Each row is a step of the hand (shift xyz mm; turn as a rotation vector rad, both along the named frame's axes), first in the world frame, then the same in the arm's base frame.
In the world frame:
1: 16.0 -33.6 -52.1 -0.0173 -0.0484 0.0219
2: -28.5 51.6 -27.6 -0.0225 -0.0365 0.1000
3: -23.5 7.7 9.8 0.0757 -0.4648 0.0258
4: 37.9 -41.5 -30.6 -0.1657 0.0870 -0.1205
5: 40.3 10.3 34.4 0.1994 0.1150 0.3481
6: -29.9 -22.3 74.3 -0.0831 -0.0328 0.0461
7: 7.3 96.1 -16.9 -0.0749 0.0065 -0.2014
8: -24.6 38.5 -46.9 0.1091 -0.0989 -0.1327
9: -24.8 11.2 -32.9 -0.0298 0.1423 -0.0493
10: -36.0 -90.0 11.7 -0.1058 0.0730 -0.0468
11: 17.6 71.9 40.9 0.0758 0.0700 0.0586
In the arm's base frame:
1: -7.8 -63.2 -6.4 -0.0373 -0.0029 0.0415
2: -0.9 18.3 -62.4 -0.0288 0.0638 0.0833
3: -15.4 20.7 -6.5 -0.1669 -0.2603 0.3561
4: 8.9 -60.0 20.3 -0.1092 0.0219 -0.1927
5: 42.9 15.4 29.0 0.2602 0.2434 0.2174
6: -30.3 55.2 54.3 -0.0838 0.0494 0.0253
7: 53.2 36.2 -73.7 -0.0790 -0.1174 -0.1618
8: -5.9 -4.6 -65.0 0.0321 -0.1950 0.0151
9: -18.6 -8.8 -37.4 0.0417 0.0514 -0.1385
10: -75.2 -25.5 56.7 -0.0583 0.0458 -0.1150
11: 55.0 62.3 -15.8 0.1056 0.0516 0.0162

